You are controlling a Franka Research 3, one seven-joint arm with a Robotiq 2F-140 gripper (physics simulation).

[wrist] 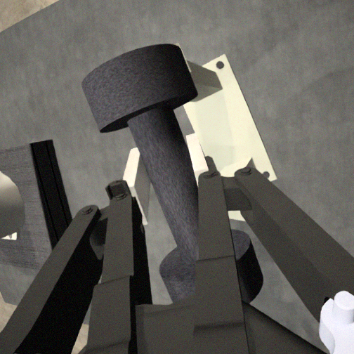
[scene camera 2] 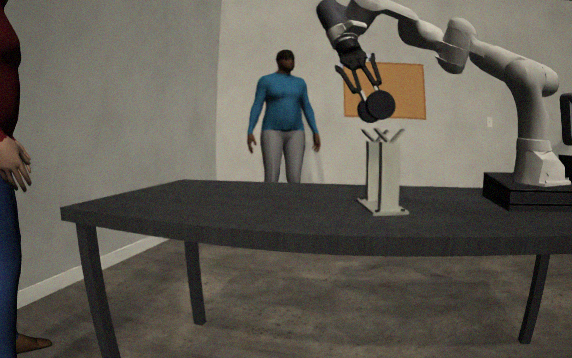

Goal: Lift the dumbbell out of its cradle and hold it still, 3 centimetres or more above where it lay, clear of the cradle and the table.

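Observation:
The black dumbbell (scene camera 2: 381, 104) (wrist: 162, 160) has two thick round ends and a straight handle. In the scene view it hangs above the cream cradle (scene camera 2: 390, 172) (wrist: 227, 120), with a small visible gap between its ends and the V-shaped prongs. The cradle stands upright on the dark table (scene camera 2: 250, 207) (wrist: 300, 105). My gripper (scene camera 2: 369, 92) (wrist: 167, 156) points down at a slant and is shut on the dumbbell's handle, with a light finger pad on each side. In the wrist view the finger links partly hide the dumbbell's near end.
The arm's black base block (scene camera 2: 522, 192) stands at the right of the table. A person in a blue shirt (scene camera 2: 283, 102) stands behind the table, and another in a red top (scene camera 2: 7, 75) is at the left edge. An orange board (scene camera 2: 410, 92) hangs on the back wall.

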